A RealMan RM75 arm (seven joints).
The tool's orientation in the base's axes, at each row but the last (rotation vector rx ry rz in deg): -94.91 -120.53 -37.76; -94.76 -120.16 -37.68; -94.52 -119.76 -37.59; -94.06 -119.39 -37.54; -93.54 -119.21 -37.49; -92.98 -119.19 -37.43; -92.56 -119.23 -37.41; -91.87 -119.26 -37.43
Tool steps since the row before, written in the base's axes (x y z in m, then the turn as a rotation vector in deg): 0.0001 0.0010 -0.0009 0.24 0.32 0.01; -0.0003 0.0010 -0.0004 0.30 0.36 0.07; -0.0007 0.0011 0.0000 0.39 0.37 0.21; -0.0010 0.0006 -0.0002 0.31 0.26 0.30; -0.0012 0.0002 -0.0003 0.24 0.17 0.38; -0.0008 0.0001 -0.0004 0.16 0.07 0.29; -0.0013 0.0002 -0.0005 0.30 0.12 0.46; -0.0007 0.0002 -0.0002 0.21 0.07 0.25
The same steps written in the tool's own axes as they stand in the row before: 0.0003 0.0002 0.0013 0.20 0.30 0.17; 0.0006 -0.0001 0.0009 0.26 0.37 0.15; 0.0010 -0.0005 0.0007 0.32 0.48 0.04; 0.0006 -0.0009 0.0005 0.31 0.39 -0.10; 0.0003 -0.0012 0.0004 0.30 0.31 -0.21; 0.0000 -0.0008 0.0004 0.19 0.20 -0.20; 0.0002 -0.0013 0.0006 0.29 0.37 -0.31; 0.0002 -0.0007 0.0003 0.15 0.25 -0.17
